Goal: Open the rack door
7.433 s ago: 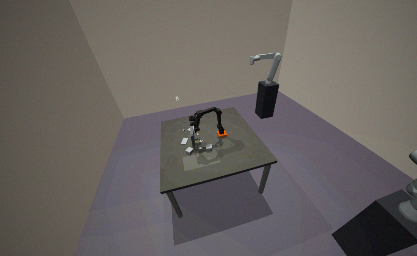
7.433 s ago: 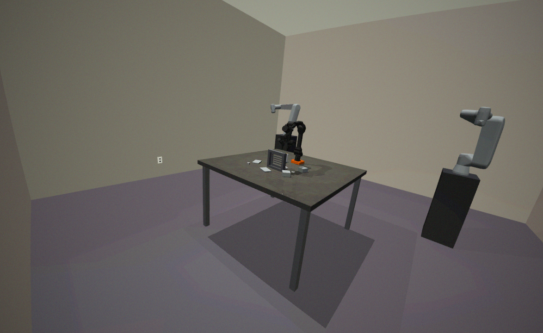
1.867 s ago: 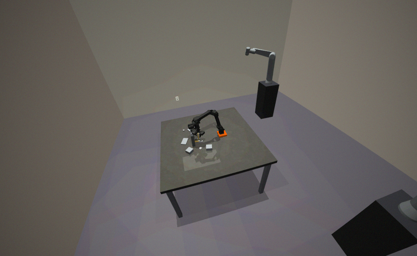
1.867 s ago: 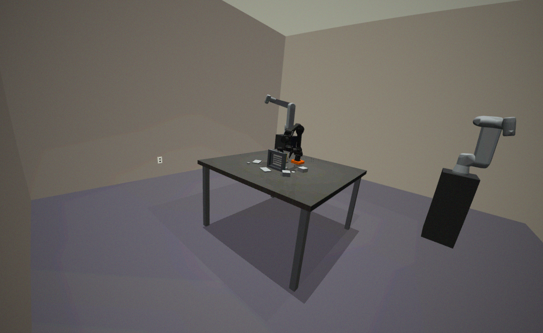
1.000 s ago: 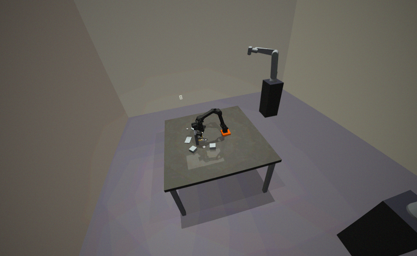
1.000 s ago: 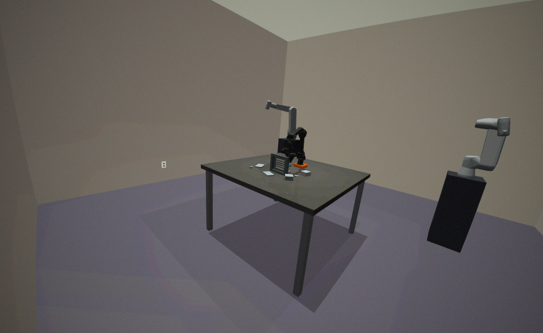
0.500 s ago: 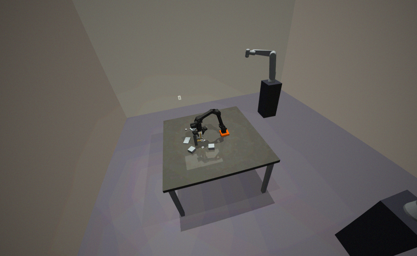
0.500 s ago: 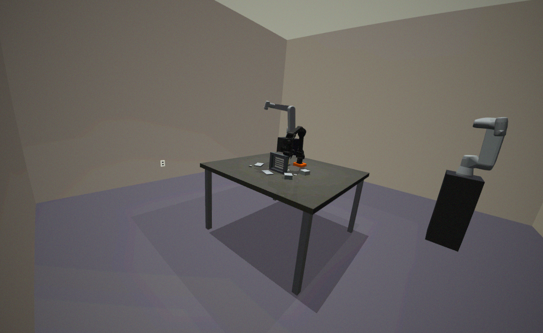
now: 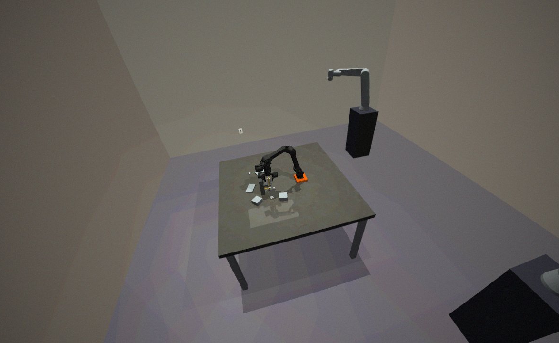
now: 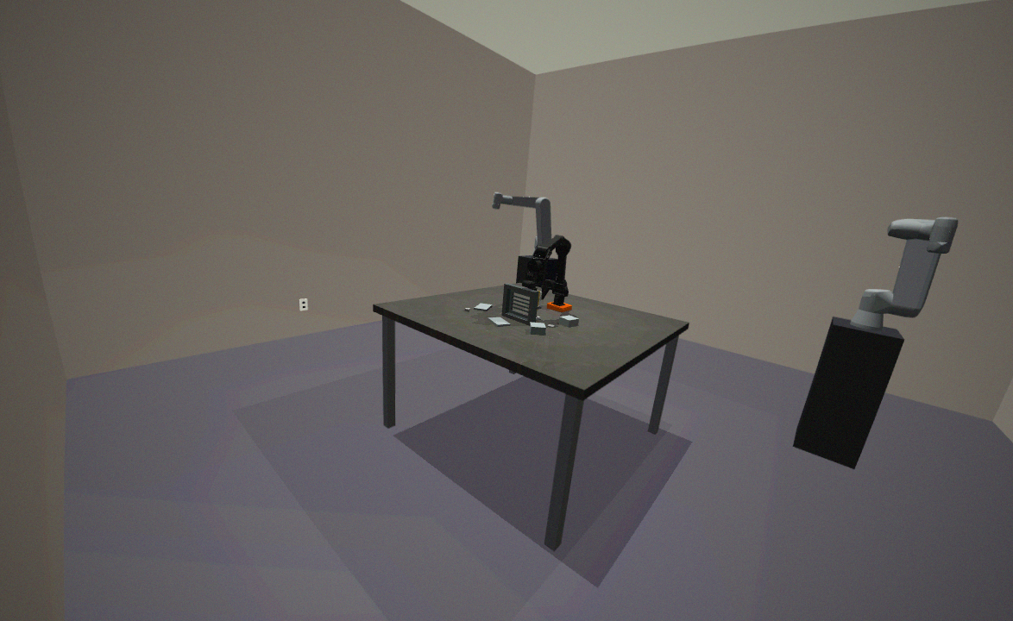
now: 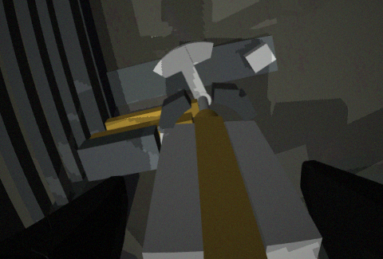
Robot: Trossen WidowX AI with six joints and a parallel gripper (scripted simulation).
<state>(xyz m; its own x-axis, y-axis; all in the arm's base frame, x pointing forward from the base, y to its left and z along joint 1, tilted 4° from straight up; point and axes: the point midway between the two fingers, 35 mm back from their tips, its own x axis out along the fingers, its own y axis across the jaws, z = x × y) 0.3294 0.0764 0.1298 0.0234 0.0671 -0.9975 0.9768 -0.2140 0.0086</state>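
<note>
The door handle lies 2 cm below my gripper tip and 1 cm to the right of it. Round my gripper tip: grey box 14 cm ahead, 12 cm to the left, 10 cm below; then flat plate 19 cm ahead, 11 cm below, 9 cm to the right.
</note>
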